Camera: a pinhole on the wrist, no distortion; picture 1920 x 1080 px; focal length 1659.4 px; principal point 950.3 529.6 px. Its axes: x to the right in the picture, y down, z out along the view. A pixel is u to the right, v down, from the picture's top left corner.
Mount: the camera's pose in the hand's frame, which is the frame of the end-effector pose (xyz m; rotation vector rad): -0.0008 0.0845 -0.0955 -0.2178 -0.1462 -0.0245
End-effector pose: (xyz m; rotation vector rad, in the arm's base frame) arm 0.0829 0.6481 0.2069 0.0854 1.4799 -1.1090
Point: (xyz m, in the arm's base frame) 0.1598 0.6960 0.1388
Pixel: 1326 597
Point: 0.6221 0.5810 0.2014
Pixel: 866 802
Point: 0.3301 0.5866 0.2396
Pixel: 885 253
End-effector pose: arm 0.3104 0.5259 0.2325 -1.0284 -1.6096 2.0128
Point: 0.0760 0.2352 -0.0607
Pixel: 1355 1030
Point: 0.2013 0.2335 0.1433
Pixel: 769 451
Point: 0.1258 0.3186 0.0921
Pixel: 1318 534
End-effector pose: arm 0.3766 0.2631 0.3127 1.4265 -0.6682 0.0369
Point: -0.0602 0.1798 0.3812
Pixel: outside the picture
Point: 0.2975 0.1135 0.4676
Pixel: 1570 561
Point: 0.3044 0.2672 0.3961
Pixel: 885 440
